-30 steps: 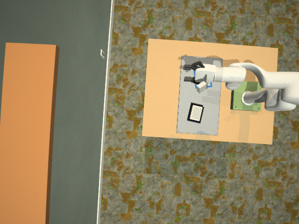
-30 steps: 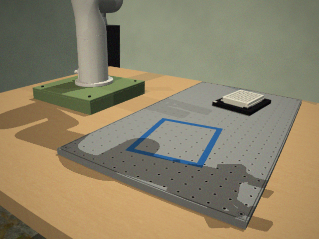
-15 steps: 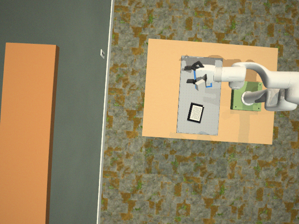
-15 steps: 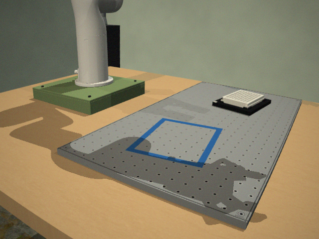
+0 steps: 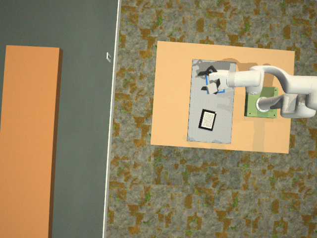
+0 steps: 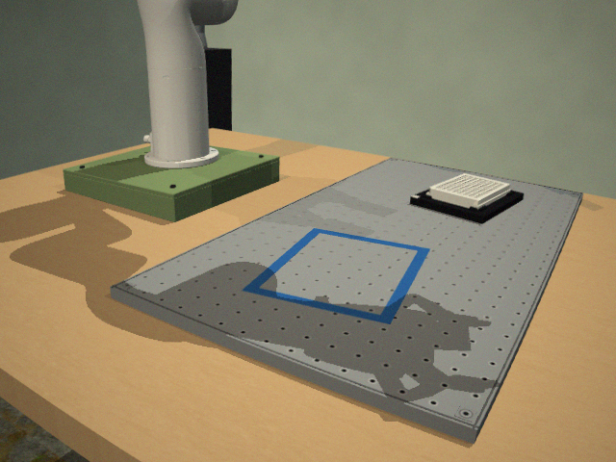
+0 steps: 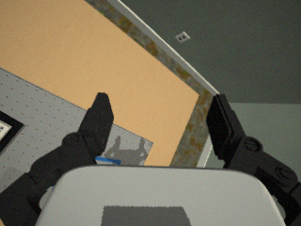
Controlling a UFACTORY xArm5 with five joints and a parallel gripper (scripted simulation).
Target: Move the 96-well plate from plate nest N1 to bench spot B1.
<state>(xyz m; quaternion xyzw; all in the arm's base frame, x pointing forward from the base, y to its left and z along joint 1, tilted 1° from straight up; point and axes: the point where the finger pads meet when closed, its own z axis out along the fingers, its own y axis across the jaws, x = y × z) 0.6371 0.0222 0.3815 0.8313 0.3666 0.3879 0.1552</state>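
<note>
Right now the white 96-well plate is 40 cm below my hand, 20 cm behind it and 19 cm to the left of it. The rest, counted from my hand: black plate nest 42 cm below, 20 cm behind, 19 cm to the left.
</note>
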